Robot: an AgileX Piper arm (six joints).
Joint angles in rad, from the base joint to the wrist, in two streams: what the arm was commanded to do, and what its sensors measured. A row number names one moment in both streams.
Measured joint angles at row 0: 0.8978 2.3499 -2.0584 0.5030 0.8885 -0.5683
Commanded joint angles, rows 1 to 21: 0.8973 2.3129 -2.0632 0.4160 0.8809 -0.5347; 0.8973 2.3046 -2.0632 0.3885 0.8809 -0.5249; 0.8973 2.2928 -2.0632 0.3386 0.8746 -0.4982; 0.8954 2.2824 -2.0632 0.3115 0.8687 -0.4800; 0.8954 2.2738 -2.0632 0.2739 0.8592 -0.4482; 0.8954 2.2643 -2.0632 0.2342 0.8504 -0.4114; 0.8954 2.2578 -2.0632 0.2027 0.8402 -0.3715; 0.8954 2.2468 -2.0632 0.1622 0.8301 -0.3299; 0.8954 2.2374 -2.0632 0.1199 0.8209 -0.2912; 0.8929 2.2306 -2.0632 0.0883 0.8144 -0.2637; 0.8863 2.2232 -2.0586 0.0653 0.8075 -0.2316; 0.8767 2.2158 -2.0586 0.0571 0.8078 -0.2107; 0.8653 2.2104 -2.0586 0.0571 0.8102 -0.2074; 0.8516 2.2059 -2.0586 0.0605 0.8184 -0.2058; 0.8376 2.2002 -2.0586 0.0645 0.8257 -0.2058; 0.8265 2.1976 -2.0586 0.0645 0.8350 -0.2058; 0.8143 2.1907 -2.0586 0.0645 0.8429 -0.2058; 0.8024 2.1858 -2.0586 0.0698 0.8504 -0.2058; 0.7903 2.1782 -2.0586 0.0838 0.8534 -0.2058; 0.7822 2.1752 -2.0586 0.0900 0.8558 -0.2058; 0.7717 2.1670 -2.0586 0.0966 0.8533 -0.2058
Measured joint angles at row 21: 0.8108 2.1992 -2.0584 0.0773 0.8452 -0.2121
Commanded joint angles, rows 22 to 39: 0.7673 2.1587 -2.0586 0.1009 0.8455 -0.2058; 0.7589 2.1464 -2.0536 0.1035 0.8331 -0.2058; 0.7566 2.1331 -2.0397 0.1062 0.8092 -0.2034; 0.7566 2.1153 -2.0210 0.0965 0.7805 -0.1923; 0.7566 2.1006 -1.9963 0.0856 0.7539 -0.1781; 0.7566 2.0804 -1.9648 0.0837 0.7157 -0.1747; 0.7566 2.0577 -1.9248 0.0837 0.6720 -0.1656; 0.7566 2.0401 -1.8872 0.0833 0.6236 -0.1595; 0.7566 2.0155 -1.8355 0.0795 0.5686 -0.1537; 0.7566 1.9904 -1.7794 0.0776 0.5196 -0.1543; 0.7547 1.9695 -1.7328 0.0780 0.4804 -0.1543; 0.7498 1.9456 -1.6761 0.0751 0.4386 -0.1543; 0.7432 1.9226 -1.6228 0.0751 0.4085 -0.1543; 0.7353 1.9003 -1.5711 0.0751 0.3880 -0.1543; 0.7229 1.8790 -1.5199 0.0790 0.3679 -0.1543; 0.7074 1.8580 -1.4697 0.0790 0.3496 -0.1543; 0.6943 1.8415 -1.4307 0.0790 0.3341 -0.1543; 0.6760 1.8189 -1.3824 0.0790 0.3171 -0.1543
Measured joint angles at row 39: 0.7339 1.8967 -1.5404 0.0879 0.3984 -0.1598
